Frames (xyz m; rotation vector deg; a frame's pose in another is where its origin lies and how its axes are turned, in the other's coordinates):
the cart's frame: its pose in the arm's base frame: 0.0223 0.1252 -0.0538 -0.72 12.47 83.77
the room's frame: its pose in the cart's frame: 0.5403 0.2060 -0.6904 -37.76 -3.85 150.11
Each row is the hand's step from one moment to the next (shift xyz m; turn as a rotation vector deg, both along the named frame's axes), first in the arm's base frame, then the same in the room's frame.
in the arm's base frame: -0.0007 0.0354 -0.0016 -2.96 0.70 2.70
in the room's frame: -0.0273 -0.0186 -0.0129 0.39 -3.36 2.26
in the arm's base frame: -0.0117 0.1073 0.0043 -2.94 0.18 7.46
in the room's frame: -0.0798 -0.0660 -0.0308 -0.43 -4.01 6.93
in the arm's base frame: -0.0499 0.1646 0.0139 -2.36 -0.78 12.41
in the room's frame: -0.1066 -0.1293 -0.0411 -1.26 -4.00 11.94
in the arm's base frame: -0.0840 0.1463 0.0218 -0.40 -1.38 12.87
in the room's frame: -0.0753 -0.1499 -0.0285 -1.99 -2.15 12.61
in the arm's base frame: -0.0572 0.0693 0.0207 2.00 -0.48 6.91
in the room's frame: -0.0287 -0.0875 -0.0041 -2.50 0.56 6.74
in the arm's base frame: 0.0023 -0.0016 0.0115 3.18 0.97 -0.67
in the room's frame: -0.0030 0.0005 0.0115 -2.35 2.28 -0.87
